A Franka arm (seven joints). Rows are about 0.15 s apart.
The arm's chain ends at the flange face. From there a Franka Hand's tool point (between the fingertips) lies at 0.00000 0.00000 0.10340 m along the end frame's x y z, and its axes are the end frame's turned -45 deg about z.
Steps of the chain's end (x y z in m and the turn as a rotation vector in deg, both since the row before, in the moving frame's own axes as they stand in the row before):
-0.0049 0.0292 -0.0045 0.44 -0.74 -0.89
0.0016 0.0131 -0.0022 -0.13 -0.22 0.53
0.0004 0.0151 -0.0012 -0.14 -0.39 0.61
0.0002 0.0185 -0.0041 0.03 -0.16 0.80
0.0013 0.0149 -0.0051 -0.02 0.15 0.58
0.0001 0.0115 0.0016 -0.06 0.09 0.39
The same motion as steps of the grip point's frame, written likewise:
-0.0245 0.0157 -0.0045 0.83 -0.21 -0.89
-0.0086 0.0103 -0.0022 0.06 -0.25 0.53
-0.0111 0.0106 -0.0012 0.18 -0.37 0.61
-0.0131 0.0130 -0.0041 0.13 -0.09 0.80
-0.0095 0.0117 -0.0051 -0.12 0.09 0.58
-0.0080 0.0084 0.0016 -0.11 0.02 0.39

